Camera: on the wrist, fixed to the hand. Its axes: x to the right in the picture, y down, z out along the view.
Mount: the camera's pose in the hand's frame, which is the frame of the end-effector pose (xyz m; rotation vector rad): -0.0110 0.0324 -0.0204 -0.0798 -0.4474 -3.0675
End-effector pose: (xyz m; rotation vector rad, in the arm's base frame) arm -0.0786 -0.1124 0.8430 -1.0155 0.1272 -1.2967
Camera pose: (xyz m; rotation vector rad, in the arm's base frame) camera -0.0707 -0.1168 0.8042 0.3908 1.2461 1.4504
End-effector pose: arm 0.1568 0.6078 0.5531 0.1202 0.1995 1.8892
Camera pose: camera 0.1265 0.5857 0.5397 0.0389 -0.1103 -1.1961
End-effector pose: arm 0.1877 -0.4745 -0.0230 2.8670 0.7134 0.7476
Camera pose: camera 0.1829 -0.5088 -0.0034 -0.4723 2.4434 -0.4538
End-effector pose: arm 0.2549 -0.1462 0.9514 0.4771 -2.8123 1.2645
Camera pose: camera 0.2540 -0.1081 0.9400 2.5608 0.3251 -0.1279
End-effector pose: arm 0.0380 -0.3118 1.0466 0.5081 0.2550 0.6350
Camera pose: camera 0.0055 -0.2887 1.0471 -0.2498 0.2774 -2.4035
